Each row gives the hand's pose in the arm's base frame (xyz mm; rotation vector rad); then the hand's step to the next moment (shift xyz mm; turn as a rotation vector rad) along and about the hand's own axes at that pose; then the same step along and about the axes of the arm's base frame.
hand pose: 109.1 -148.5 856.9 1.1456 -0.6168 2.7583
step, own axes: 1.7 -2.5 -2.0 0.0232 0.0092 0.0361
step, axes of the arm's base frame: -1.9 3.0 0.7 0.0051 -0.0244 0.0361
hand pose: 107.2 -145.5 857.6 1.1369 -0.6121 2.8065
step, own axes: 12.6 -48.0 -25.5 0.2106 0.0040 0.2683
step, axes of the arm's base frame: -16.7 52.6 8.3 0.0224 -0.1261 0.3162
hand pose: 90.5 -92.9 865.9 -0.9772 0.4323 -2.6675
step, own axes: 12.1 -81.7 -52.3 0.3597 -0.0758 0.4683
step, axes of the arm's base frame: -55.3 80.6 -1.3 0.0329 -0.1411 0.5774
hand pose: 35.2 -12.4 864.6 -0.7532 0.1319 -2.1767
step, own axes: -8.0 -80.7 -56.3 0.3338 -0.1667 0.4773
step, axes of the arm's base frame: -81.3 51.1 -22.9 -0.0101 -0.0603 0.6027
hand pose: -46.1 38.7 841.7 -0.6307 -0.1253 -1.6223
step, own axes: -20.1 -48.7 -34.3 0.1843 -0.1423 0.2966
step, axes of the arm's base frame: -56.8 11.0 -24.7 -0.0424 -0.0105 0.3745
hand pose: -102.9 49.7 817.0 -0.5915 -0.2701 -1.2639
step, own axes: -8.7 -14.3 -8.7 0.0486 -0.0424 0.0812
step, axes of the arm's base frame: -17.2 -0.3 -7.7 -0.0154 -0.0020 0.1025
